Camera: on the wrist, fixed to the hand. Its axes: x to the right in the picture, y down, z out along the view.
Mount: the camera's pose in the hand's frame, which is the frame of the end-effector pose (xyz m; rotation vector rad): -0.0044 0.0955 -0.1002 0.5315 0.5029 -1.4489
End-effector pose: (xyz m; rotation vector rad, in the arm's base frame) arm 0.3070 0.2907 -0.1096 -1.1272 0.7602 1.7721
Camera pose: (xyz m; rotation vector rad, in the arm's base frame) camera 0.2596 0.1647 -0.1421 -1.2136 0.3960 0.0691
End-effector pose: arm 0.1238 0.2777 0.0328 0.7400 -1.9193 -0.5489
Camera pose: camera 0.1908 0.3428 0.1350 2.3593 -0.7737 -0.5691
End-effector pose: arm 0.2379 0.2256 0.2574 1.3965 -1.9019 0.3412
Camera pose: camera 0.1925 0.3243 0.3432 2.3324 -0.1102 0.3846
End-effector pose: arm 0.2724 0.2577 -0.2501 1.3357 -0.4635 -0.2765
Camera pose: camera 0.3094 0.3674 -0.1741 1.9942 1.0129 -1.0056
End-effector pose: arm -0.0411 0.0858 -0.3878 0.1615 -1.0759 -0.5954
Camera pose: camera 0.0799 0.1518 -0.4007 1.5515 -0.4435 -1.4237
